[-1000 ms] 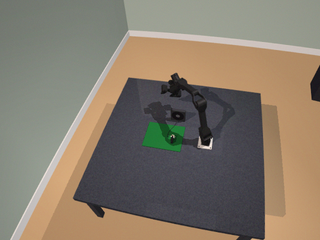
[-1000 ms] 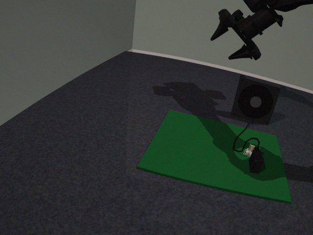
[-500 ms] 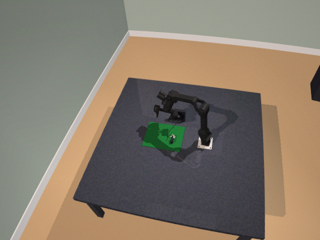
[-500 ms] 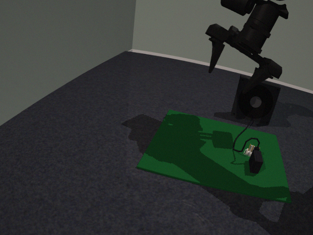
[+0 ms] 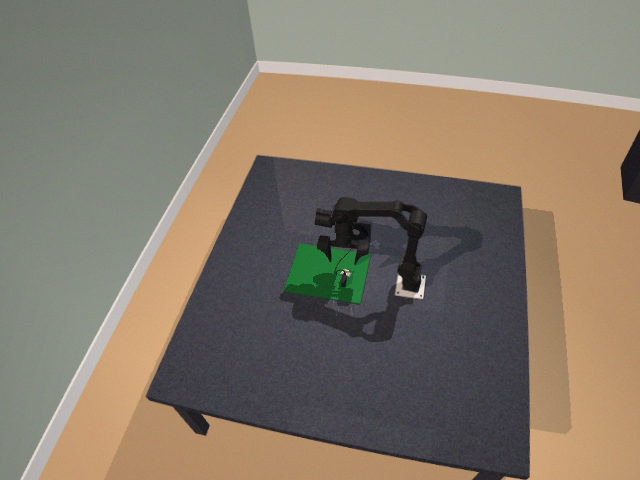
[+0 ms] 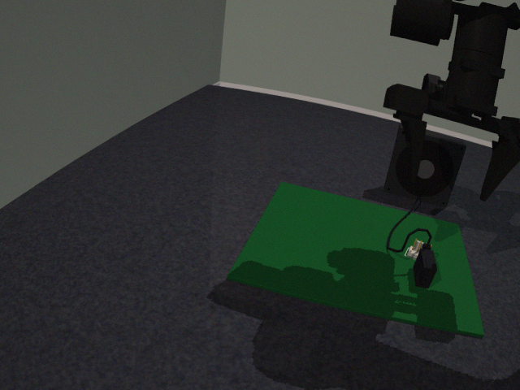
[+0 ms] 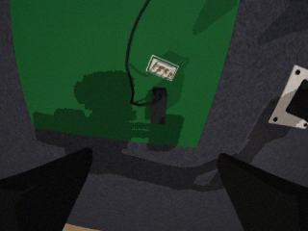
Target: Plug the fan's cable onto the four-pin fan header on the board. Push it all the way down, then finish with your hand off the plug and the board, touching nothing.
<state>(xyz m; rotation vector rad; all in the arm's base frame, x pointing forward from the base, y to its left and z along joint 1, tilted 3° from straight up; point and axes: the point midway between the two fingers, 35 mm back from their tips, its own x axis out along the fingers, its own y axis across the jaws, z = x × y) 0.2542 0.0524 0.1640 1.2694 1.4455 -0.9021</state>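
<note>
Right now the black plug is 10 cm below my gripper tip, 1 cm to the left of it and 1 cm behind it. The rest, counted from my gripper tip: green board (14 cm below, 7 cm ahead, 2 cm to the right); white four-pin header (12 cm below, 4 cm to the right); black fan (22 cm to the right, 6 cm below, 2 cm ahead).
</note>
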